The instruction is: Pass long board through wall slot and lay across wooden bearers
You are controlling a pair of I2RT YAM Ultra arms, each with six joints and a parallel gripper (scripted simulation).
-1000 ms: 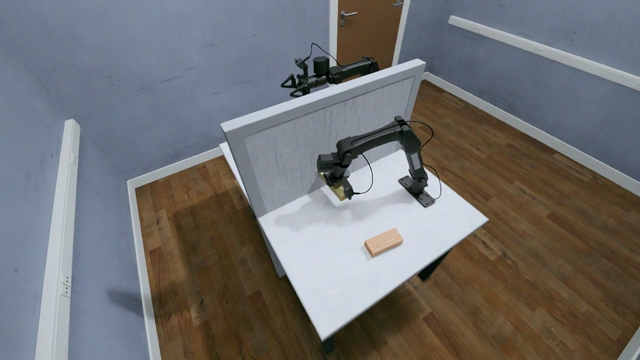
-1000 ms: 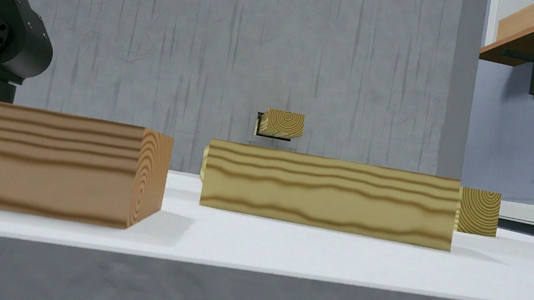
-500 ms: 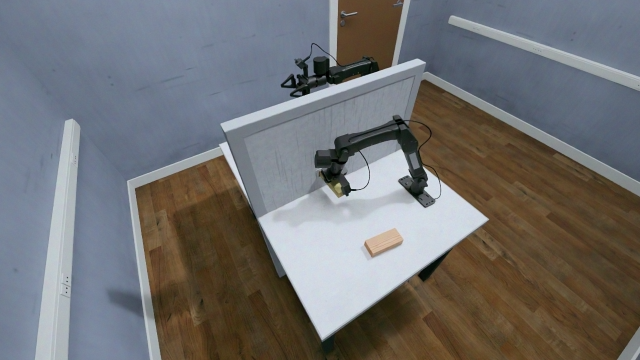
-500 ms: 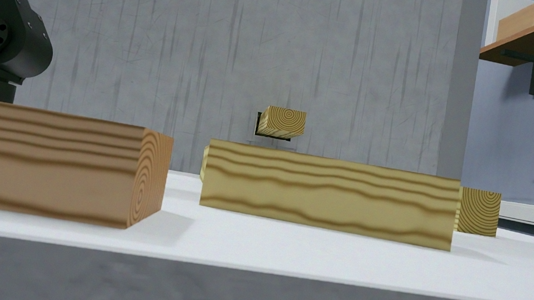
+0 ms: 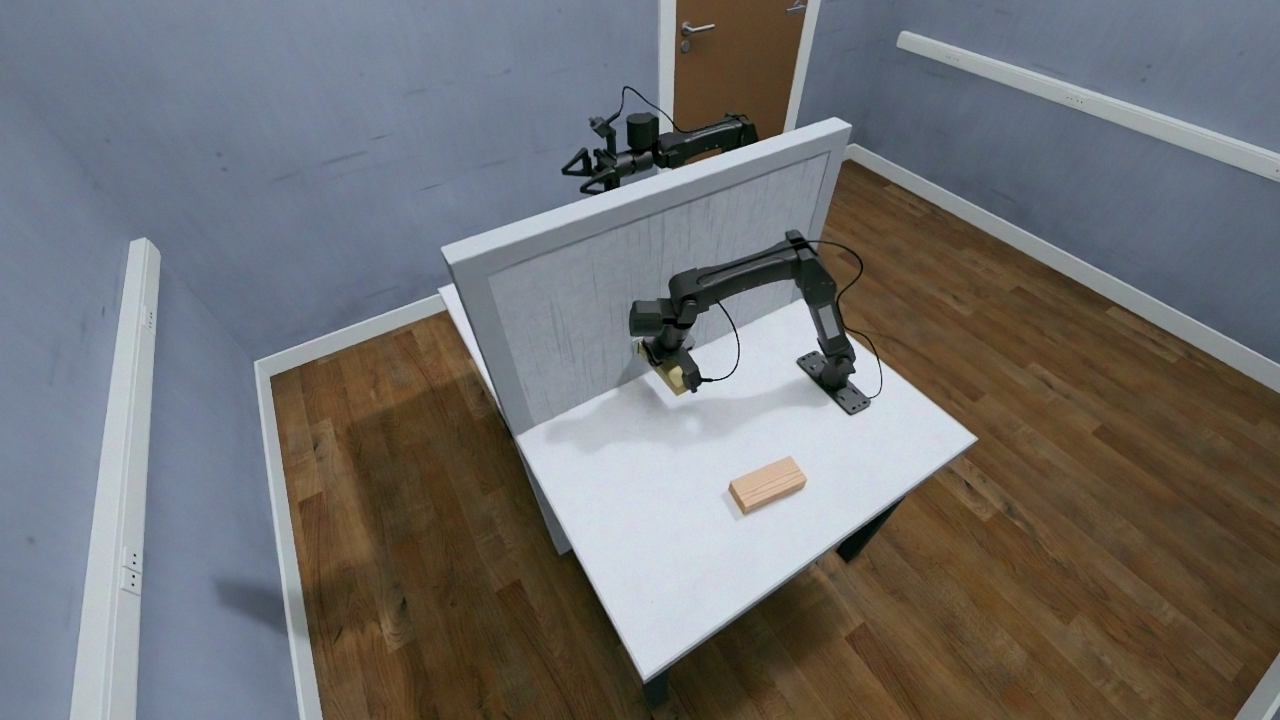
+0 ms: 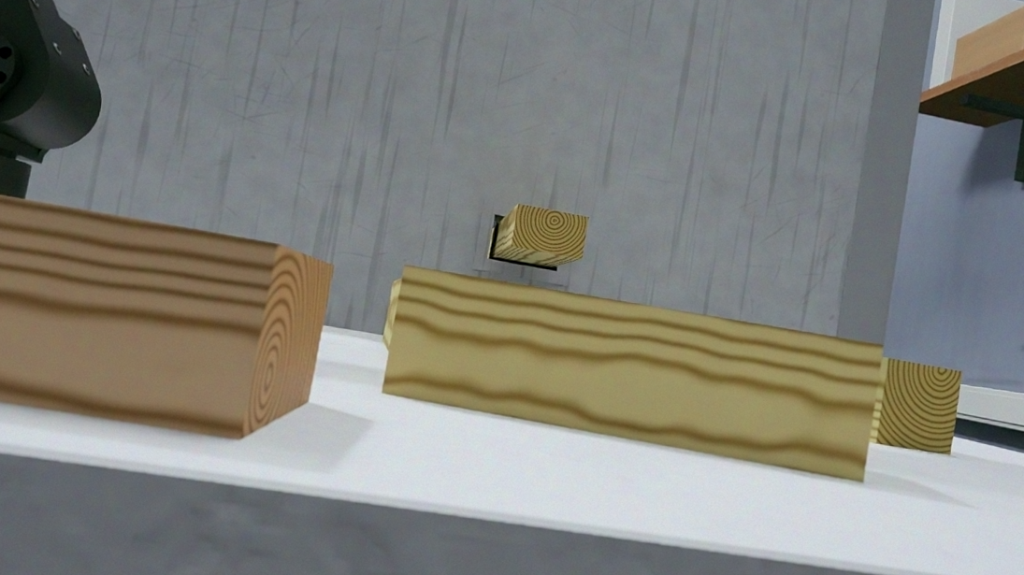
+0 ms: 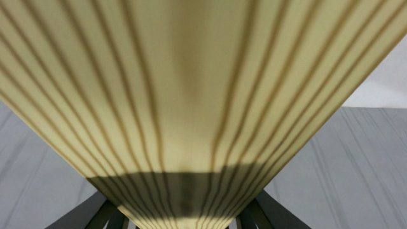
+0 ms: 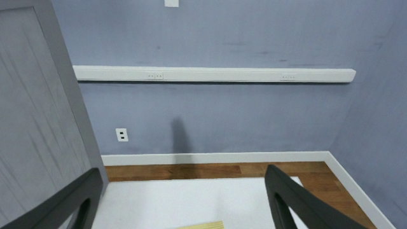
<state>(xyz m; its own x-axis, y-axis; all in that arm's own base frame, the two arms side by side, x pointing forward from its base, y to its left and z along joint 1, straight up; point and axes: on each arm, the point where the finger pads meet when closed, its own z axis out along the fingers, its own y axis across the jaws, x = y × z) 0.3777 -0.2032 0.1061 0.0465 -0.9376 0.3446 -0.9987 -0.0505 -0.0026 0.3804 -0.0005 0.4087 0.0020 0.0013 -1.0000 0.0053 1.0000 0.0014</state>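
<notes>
Now: left hand 6 cm to the left of the long pale board. The rest, counted from my left hand: brown offcut 3 cm behind, 36 cm to the left, 9 cm below; pale wooden bearer 17 cm ahead, 31 cm to the right, 8 cm below.
</notes>
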